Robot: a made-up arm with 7 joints. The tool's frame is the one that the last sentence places.
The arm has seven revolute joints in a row. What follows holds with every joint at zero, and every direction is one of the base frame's. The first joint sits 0.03 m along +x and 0.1 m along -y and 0.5 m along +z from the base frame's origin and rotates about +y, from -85.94 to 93.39 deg. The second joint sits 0.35 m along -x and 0.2 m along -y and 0.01 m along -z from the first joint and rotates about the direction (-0.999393, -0.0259, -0.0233), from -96.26 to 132.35 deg. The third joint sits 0.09 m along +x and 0.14 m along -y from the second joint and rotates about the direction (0.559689, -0.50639, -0.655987), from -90.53 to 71.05 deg. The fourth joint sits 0.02 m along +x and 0.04 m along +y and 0.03 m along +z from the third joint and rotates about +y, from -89.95 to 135.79 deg. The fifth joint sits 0.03 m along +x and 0.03 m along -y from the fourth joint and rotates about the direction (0.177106, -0.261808, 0.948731), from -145.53 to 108.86 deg. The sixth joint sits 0.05 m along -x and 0.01 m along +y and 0.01 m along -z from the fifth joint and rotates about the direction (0.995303, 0.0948, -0.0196), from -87.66 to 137.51 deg. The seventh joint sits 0.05 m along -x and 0.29 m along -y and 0.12 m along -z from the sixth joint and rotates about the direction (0.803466, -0.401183, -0.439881), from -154.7 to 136.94 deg. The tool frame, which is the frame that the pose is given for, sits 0.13 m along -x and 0.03 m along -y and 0.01 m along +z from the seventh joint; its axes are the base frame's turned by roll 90, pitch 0 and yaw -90 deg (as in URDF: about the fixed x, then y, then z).
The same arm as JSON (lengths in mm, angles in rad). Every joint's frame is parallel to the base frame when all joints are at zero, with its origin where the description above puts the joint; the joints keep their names.
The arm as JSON. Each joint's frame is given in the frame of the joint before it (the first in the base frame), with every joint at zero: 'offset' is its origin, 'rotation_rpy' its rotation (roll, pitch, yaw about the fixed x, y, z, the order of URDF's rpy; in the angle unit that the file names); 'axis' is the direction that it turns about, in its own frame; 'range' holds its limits. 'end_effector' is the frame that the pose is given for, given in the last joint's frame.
{
  "length_unit": "mm",
  "angle_unit": "rad",
  "chain": [
    {
      "id": "joint 1",
      "offset": [
        30.0,
        -100.0,
        500.0
      ],
      "rotation_rpy": [
        0.0,
        0.0,
        0.0
      ],
      "axis": "+y",
      "range": [
        -1.4999,
        1.63
      ]
    },
    {
      "id": "joint 2",
      "offset": [
        -350.0,
        -200.0,
        -10.0
      ],
      "rotation_rpy": [
        0.0,
        0.0,
        0.0
      ],
      "axis": [
        -0.999393,
        -0.0259,
        -0.0233
      ],
      "range": [
        -1.6801,
        2.3099
      ]
    },
    {
      "id": "joint 3",
      "offset": [
        90.0,
        -140.0,
        0.0
      ],
      "rotation_rpy": [
        0.0,
        0.0,
        0.0
      ],
      "axis": [
        0.559689,
        -0.50639,
        -0.655987
      ],
      "range": [
        -1.58,
        1.2401
      ]
    },
    {
      "id": "joint 4",
      "offset": [
        20.0,
        40.0,
        30.0
      ],
      "rotation_rpy": [
        0.0,
        0.0,
        0.0
      ],
      "axis": "+y",
      "range": [
        -1.5699,
        2.37
      ]
    },
    {
      "id": "joint 5",
      "offset": [
        30.0,
        -30.0,
        0.0
      ],
      "rotation_rpy": [
        0.0,
        0.0,
        0.0
      ],
      "axis": [
        0.177106,
        -0.261808,
        0.948731
      ],
      "range": [
        -2.54,
        1.9
      ]
    },
    {
      "id": "joint 6",
      "offset": [
        -50.0,
        10.0,
        -10.0
      ],
      "rotation_rpy": [
        0.0,
        0.0,
        0.0
      ],
      "axis": [
        0.995303,
        0.0948,
        -0.0196
      ],
      "range": [
        -1.53,
        2.4
      ]
    },
    {
      "id": "joint 7",
      "offset": [
        -50.0,
        -290.0,
        -120.0
      ],
      "rotation_rpy": [
        0.0,
        0.0,
        0.0
      ],
      "axis": [
        0.803466,
        -0.401183,
        -0.439881
      ],
      "range": [
        -2.7,
        2.3901
      ]
    }
  ],
  "end_effector": {
    "offset": [
      -130.0,
      -30.0,
      10.0
    ],
    "rotation_rpy": [
      1.5708,
      0.0,
      -1.5708
    ]
  }
}

